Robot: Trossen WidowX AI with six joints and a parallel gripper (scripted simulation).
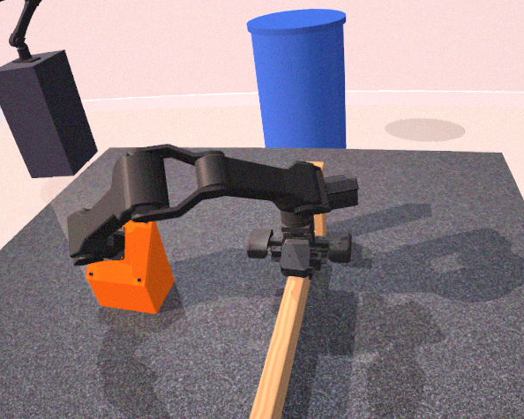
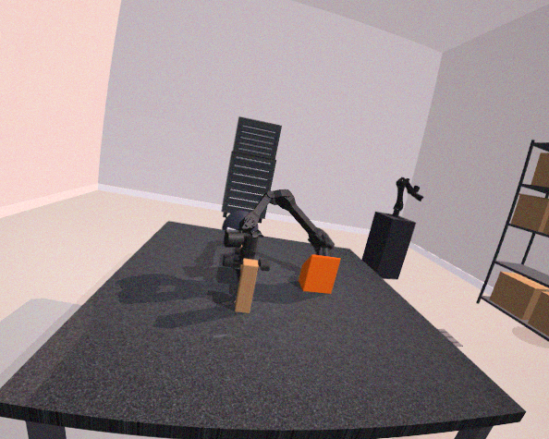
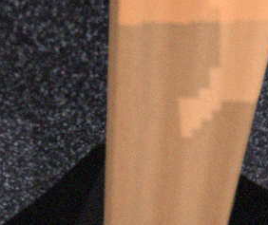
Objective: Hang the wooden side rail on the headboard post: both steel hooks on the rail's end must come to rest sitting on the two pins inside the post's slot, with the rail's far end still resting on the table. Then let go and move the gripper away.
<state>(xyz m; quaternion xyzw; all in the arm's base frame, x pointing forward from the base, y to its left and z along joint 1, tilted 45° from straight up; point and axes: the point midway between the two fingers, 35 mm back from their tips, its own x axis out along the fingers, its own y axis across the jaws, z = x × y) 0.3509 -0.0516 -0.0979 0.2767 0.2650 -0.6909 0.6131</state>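
Now: gripper tip 2 cm short of the wooden headboard post, 15 cm to the right of it and 6 cm below it.
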